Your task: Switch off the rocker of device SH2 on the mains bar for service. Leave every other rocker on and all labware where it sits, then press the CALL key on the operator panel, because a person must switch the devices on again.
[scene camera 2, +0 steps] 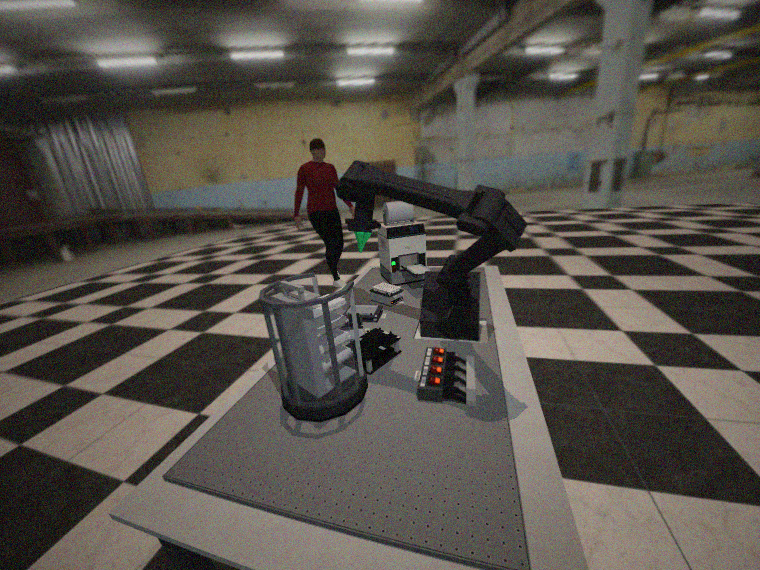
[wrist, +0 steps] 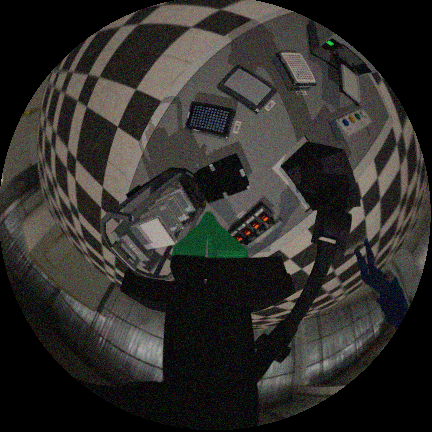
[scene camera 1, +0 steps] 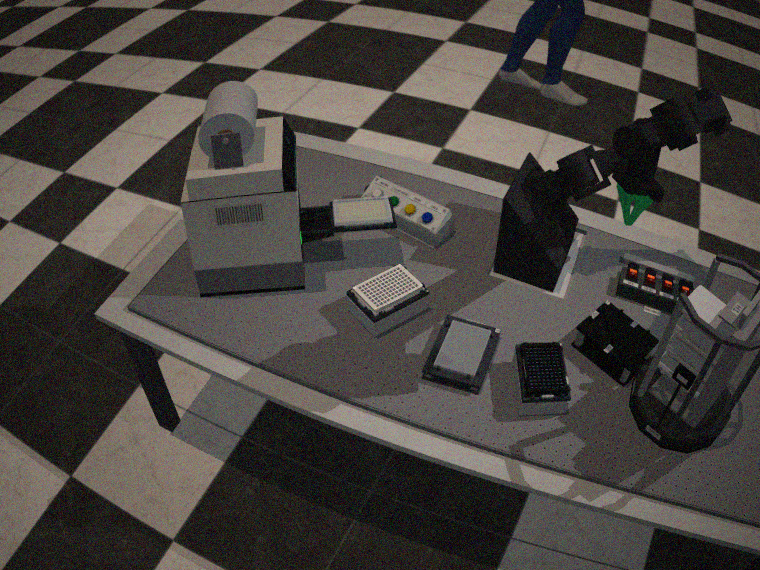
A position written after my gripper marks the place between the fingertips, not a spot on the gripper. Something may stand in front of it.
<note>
My gripper (scene camera 1: 628, 225) is shut and holds nothing. Further things: a wire-caged cylindrical rack (scene camera 1: 681, 398), a button box (scene camera 1: 417, 217) and a tray (scene camera 1: 389, 225).
My gripper shows as well in scene camera 2 (scene camera 2: 360, 252) and in the wrist view (wrist: 207, 215). The wire-caged cylindrical rack also shows in scene camera 2 (scene camera 2: 315, 341) and in the wrist view (wrist: 154, 263). The button box is seen too in the wrist view (wrist: 343, 125).
</note>
